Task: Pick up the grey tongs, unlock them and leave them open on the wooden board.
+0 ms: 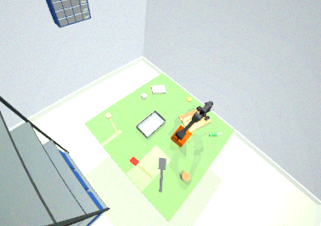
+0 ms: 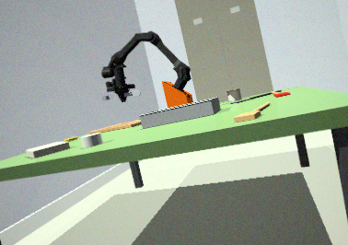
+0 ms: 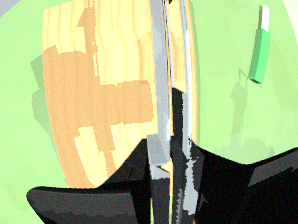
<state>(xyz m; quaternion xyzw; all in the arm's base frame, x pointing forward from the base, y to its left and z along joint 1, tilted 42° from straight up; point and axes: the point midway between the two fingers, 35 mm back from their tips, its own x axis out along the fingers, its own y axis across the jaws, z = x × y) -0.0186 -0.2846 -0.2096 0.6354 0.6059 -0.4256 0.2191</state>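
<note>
Right now my gripper tip is 140 mm above the wooden board, 40 mm short of it and 20 mm to the left of it. Also, from my gripper tip: yellow disc 280 mm ahead, 210 mm to the right, 130 mm below; roasting tin 450 mm to the left, 360 mm ahead, 120 mm below; white block 670 mm ahead, 130 mm below.
</note>
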